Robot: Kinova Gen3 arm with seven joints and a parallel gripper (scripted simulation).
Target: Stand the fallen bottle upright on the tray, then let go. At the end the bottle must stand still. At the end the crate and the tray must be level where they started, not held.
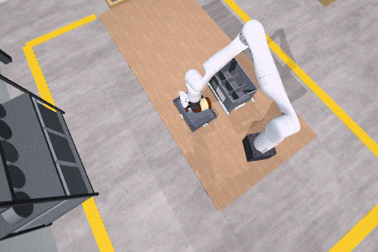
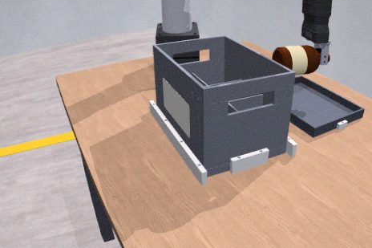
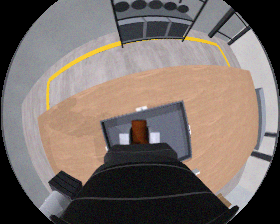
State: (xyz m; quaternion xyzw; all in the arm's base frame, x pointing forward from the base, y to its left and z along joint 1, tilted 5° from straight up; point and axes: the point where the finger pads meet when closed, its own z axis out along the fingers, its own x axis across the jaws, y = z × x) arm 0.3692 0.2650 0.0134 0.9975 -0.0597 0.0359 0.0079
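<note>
The brown bottle is 10 mm behind my hand, 50 mm to the right of it and 10 mm below it. Also, from my hand: dark grey tray 20 mm ahead, 50 mm to the right, 110 mm below; dark grey crate 40 mm ahead, 320 mm to the right, 40 mm below.
</note>
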